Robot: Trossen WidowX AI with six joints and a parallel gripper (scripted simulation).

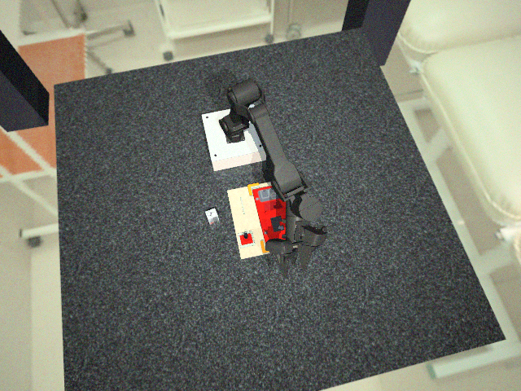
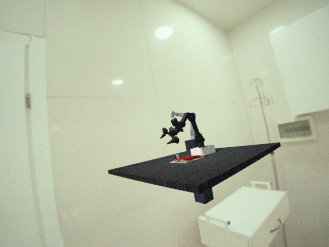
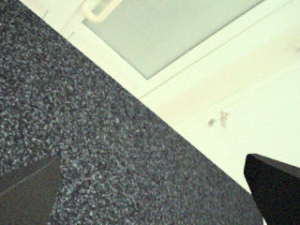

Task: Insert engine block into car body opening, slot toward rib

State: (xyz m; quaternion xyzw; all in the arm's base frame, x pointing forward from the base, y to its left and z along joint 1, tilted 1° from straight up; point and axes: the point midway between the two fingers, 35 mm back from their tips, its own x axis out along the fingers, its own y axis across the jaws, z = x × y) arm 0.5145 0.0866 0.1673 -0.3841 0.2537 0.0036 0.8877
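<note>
The engine block is 28 cm behind my gripper tip, 20 cm to the right of it and 19 cm below it.
</note>
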